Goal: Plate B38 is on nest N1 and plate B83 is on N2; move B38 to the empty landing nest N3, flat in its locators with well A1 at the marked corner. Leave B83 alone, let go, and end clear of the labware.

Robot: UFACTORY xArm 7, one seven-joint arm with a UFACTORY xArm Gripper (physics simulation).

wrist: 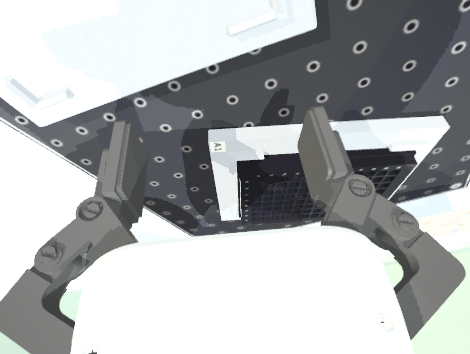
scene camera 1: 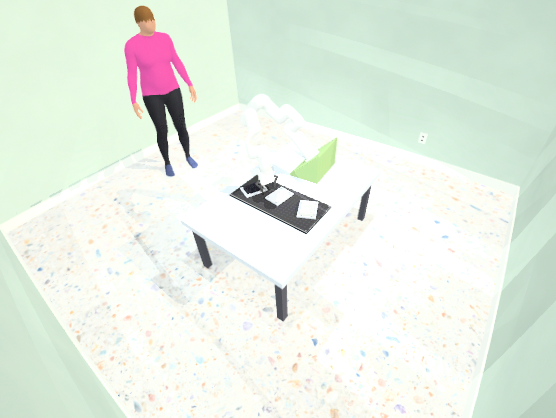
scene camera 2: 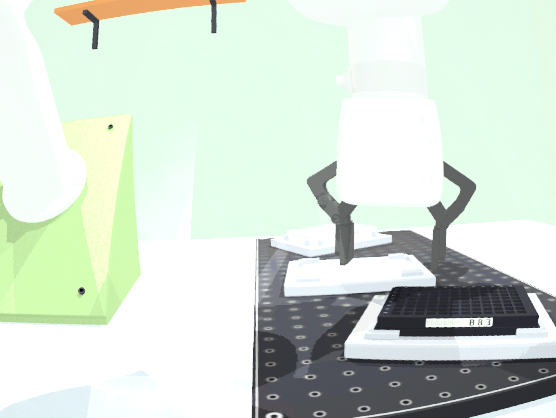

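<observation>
Black plate B83 sits on a white nest, its label facing scene camera 2. An A1 mark shows on that nest's corner. The middle white nest has corner locators; its top is washed out. The far white nest is also pale. I cannot make out B38 on either. My gripper is open and empty, low near the middle nest, with its fingers spread to either side. Fingertip height is hard to judge.
The nests stand on a black perforated board on a white table. A green wedge-shaped block stands beside the board. A person in pink stands behind the table. An orange shelf is on the wall.
</observation>
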